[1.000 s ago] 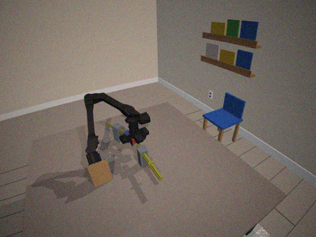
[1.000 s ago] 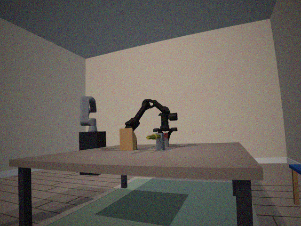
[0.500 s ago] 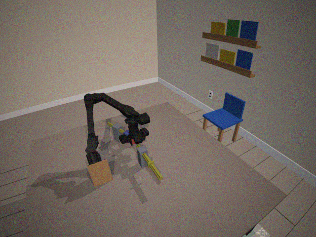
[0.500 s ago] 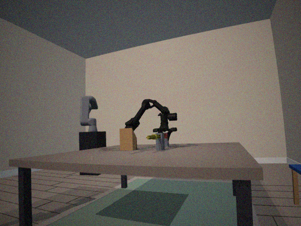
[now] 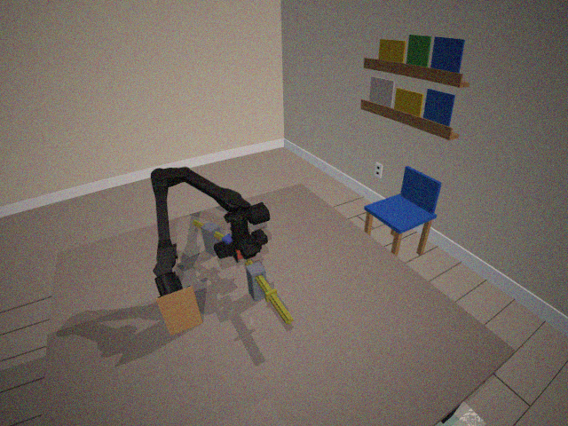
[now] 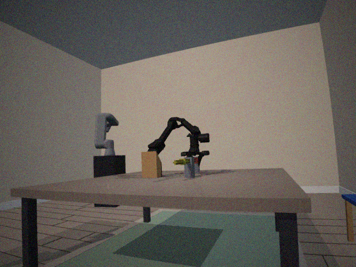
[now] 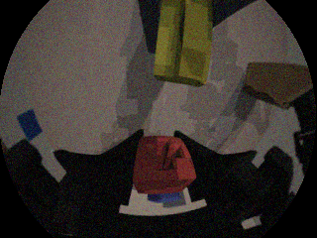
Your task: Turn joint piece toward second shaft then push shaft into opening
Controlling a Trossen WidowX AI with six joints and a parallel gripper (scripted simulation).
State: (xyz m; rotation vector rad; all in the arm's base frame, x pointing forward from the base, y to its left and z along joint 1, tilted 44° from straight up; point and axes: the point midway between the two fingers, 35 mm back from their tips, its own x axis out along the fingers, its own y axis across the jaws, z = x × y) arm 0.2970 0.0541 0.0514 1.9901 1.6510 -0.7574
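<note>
Now: gripper tip 40 mm below the red joint piece and 10 mm to the right of it.
</note>
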